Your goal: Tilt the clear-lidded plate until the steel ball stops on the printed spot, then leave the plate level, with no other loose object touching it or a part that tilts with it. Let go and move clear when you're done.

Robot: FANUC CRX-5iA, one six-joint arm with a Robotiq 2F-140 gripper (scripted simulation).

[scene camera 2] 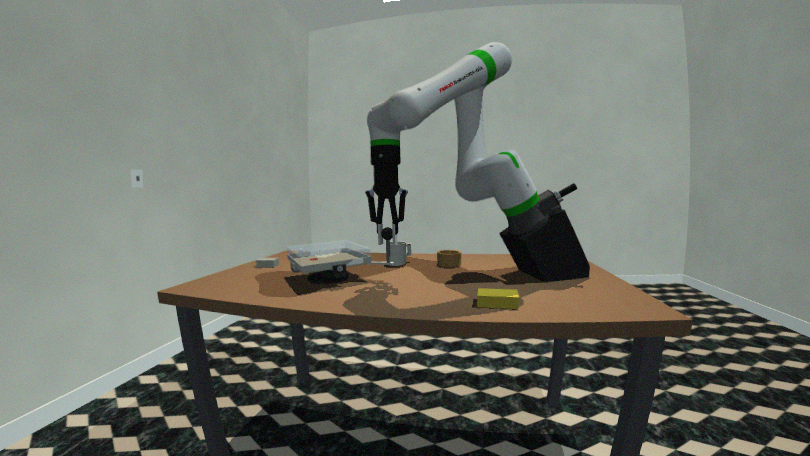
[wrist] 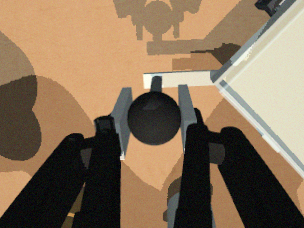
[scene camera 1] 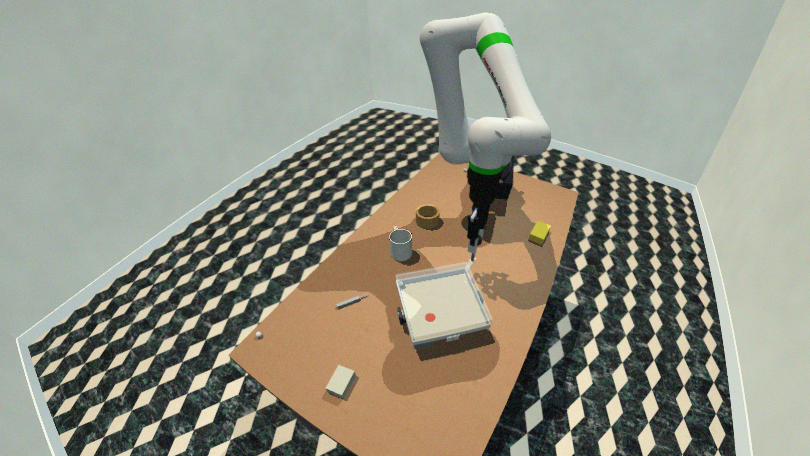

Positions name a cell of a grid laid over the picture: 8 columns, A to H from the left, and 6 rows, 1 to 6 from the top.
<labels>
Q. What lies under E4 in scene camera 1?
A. A clear-lidded plate.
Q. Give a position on a clear-lidded plate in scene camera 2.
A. At D4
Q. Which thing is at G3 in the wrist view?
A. A clear-lidded plate.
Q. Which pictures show my gripper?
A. Scene camera 2, the wrist view and scene camera 1: all of them.
</labels>
